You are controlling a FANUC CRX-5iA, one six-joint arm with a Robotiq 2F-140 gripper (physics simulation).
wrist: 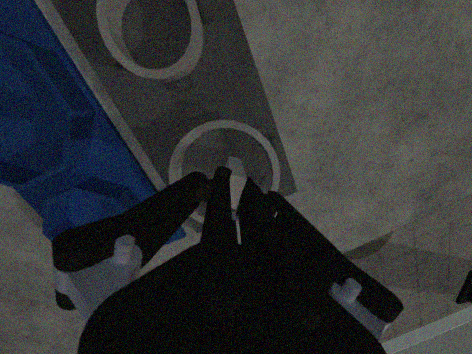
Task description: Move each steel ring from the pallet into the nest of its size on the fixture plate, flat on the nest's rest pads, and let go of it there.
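Places are measured from the arm's base along level axes (x back, y left, z down), in centimetres.
Pixels of known places: gripper, fingertip midpoint: (231, 168).
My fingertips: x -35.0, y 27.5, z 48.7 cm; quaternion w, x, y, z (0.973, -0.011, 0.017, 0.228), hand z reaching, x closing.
Note:
Ahead of a thing's pixels: the offset from my fingertips to its top centre. "spot": to the spot under its first point. Level surfaces: height alone.
The wrist view is dark. A grey fixture plate @(dx -4.5, dy -14.8, dz +1.4 cm) (217, 91) runs from the top left down to the middle. Two light rings show on it: a larger one @(spot: dx -5.1, dy -10.9, dz -1.7 cm) (157, 74) at the top, cut off by the edge, and a smaller one @(spot: dx +0.2, dy -5.4, dz -1.2 cm) (224, 124) just ahead of my fingers. I cannot tell whether they are steel rings or nest rims. My gripper (231, 168) is shut and empty, with its tips over the near rim of the smaller ring. A small pale pad (234, 164) shows between the tips. The blue pallet (90, 158) lies to the left of the plate.
A pale strip (112, 105) runs between the plate and the blue pallet. The mottled grey table top @(dz +2.6 cm) (340, 105) fills the right side. A dark half-round shape (368, 249) lies on it at the right, partly behind my gripper's body.

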